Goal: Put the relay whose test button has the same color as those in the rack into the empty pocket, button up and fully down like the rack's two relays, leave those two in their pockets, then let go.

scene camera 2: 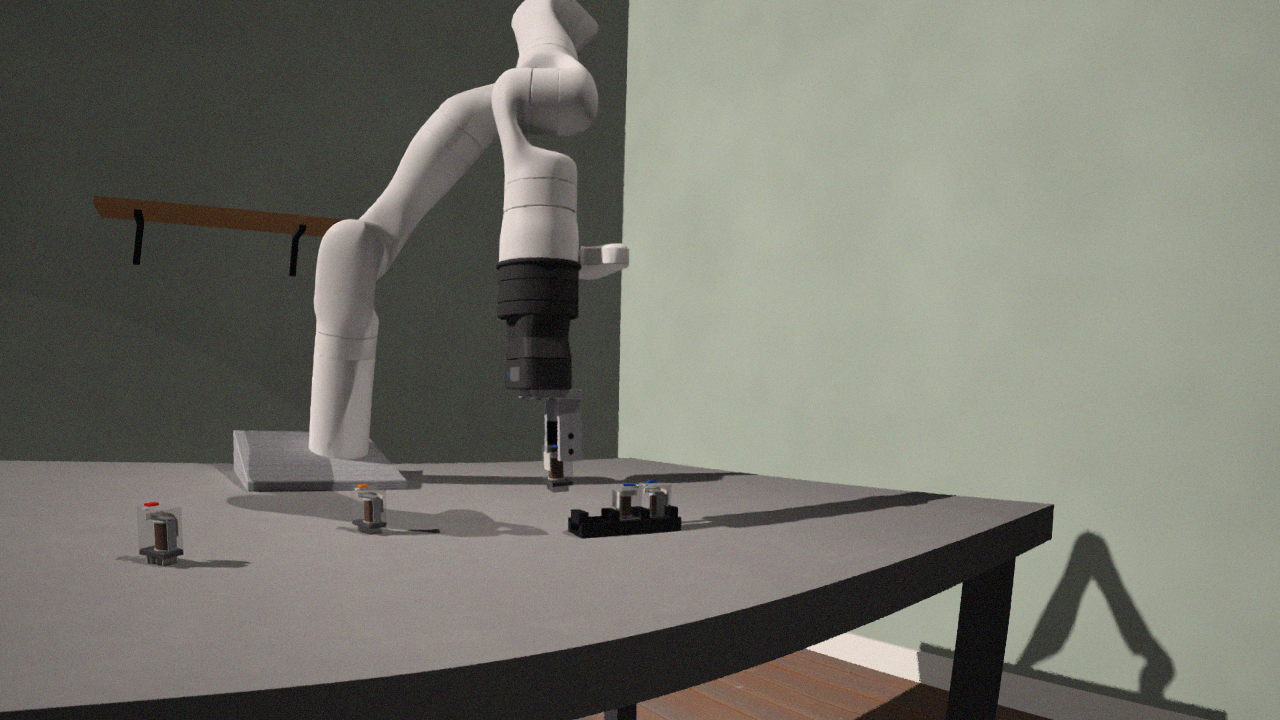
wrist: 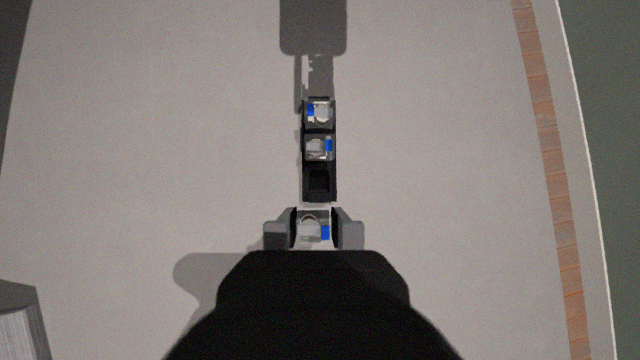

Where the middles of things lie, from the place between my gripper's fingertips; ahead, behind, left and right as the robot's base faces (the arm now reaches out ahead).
Scene:
The black rack (scene camera 2: 580, 524) lies 10 mm ahead of my hand, 60 mm to the left of it and 60 mm below it. The rest, counted from my hand: orange-button relay (scene camera 2: 368, 502): 40 mm behind, 180 mm to the right, 50 mm below; then red-button relay (scene camera 2: 160, 536): 70 mm ahead, 360 mm to the right, 50 mm below.

